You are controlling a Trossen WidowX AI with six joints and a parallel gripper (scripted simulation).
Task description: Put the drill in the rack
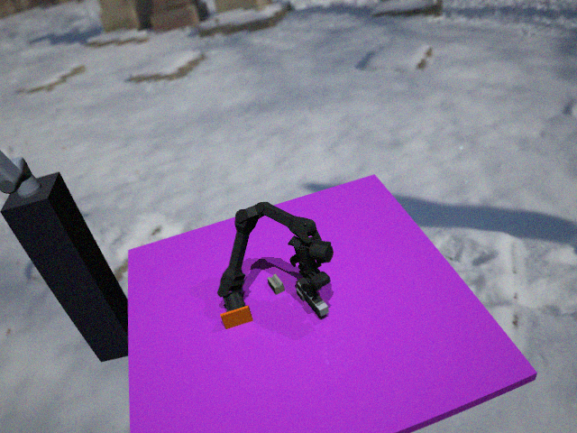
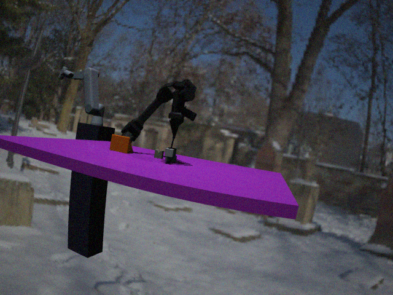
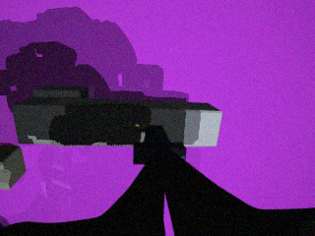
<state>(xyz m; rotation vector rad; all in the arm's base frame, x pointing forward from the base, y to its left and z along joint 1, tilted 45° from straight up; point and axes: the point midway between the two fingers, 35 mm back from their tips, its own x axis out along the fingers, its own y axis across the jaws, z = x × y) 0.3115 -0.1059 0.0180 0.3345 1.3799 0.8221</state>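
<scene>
The dark key is 30 mm below my gripper tip. Also, from my gripper tip: grey housing (20 mm behind, 30 mm to the left, 80 mm below); then drill (20 mm behind, 50 mm to the left, 80 mm below).
</scene>
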